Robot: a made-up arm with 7 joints.
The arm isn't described. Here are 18 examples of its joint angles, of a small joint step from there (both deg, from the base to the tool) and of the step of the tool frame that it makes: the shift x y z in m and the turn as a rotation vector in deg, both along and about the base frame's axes.
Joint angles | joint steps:
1: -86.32 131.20 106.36 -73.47 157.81 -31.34 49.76 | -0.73 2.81 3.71 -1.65 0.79 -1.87 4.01
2: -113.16 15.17 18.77 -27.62 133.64 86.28 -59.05 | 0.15 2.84 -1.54 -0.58 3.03 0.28 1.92
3: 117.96 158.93 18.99 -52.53 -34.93 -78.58 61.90 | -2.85 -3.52 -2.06 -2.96 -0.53 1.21 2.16
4: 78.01 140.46 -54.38 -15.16 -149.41 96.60 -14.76 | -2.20 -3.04 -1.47 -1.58 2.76 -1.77 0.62
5: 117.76 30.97 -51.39 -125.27 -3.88 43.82 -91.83 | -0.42 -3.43 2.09 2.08 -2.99 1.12 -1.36
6: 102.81 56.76 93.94 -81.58 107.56 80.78 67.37 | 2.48 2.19 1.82 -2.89 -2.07 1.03 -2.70
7: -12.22 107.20 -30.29 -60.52 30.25 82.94 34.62 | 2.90 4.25 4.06 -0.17 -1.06 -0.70 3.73
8: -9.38 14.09 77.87 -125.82 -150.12 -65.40 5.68 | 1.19 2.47 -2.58 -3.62 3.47 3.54 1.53
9: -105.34 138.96 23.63 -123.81 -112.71 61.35 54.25 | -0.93 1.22 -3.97 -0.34 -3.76 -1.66 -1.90
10: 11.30 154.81 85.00 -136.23 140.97 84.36 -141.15 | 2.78 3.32 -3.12 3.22 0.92 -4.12 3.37
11: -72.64 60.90 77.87 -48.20 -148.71 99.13 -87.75 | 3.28 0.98 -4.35 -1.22 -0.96 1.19 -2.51
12: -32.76 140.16 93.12 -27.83 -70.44 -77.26 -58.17 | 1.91 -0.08 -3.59 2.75 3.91 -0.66 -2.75
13: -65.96 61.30 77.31 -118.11 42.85 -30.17 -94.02 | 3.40 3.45 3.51 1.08 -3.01 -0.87 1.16
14: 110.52 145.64 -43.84 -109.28 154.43 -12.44 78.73 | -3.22 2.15 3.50 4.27 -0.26 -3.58 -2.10
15: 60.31 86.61 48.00 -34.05 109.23 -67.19 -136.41 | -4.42 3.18 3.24 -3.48 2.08 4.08 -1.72
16: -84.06 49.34 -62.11 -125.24 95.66 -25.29 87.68 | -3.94 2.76 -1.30 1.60 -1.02 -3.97 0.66
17: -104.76 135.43 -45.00 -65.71 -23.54 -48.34 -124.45 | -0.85 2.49 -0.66 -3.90 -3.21 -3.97 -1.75
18: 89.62 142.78 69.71 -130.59 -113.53 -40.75 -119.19 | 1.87 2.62 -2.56 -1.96 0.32 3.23 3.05
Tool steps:
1: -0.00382 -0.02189 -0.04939 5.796 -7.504 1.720
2: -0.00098 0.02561 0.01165 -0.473 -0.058 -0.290
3: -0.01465 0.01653 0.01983 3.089 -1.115 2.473
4: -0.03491 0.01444 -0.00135 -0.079 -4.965 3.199
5: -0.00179 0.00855 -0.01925 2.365 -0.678 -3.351
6: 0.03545 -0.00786 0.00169 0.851 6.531 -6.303
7: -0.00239 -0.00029 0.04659 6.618 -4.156 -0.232
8: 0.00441 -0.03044 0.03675 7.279 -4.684 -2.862
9: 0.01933 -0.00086 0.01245 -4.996 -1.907 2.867
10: 0.02633 -0.00428 -0.01332 -4.472 3.848 5.746
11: -0.00003 -0.00947 0.01375 1.496 5.344 4.176
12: 0.03311 0.01694 0.00446 0.350 2.937 0.344
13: -0.02310 0.00092 -0.00589 -2.422 -0.382 5.520
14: 0.04457 0.04508 -0.04504 -2.381 -6.587 -11.339
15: 0.07722 -0.00261 0.02658 -2.220 -5.961 -7.376
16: 0.02032 0.00651 0.01450 -2.923 -4.020 2.340
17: -0.00330 -0.01819 -0.00138 6.196 4.663 2.868
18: -0.03767 -0.00905 -0.02288 -3.055 6.236 -0.189
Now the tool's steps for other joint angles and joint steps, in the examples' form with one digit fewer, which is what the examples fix.
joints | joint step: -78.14 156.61 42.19 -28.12 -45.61 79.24 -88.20 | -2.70 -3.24 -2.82 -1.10 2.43 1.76 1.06
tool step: 0.0168 0.0351 -0.0070 -0.08 -1.87 -3.37
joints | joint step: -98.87 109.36 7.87 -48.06 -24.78 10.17 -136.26 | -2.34 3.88 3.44 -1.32 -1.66 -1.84 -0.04
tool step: -0.0735 -0.0092 -0.0107 1.91 -5.64 3.83
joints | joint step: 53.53 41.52 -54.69 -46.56 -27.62 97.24 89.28 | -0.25 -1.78 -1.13 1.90 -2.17 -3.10 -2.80
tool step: -0.0068 -0.0086 -0.0023 -4.83 3.09 0.16
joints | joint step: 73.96 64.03 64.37 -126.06 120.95 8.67 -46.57 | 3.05 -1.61 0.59 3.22 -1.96 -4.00 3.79
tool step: -0.0240 0.0387 -0.0061 -0.85 -1.78 8.01
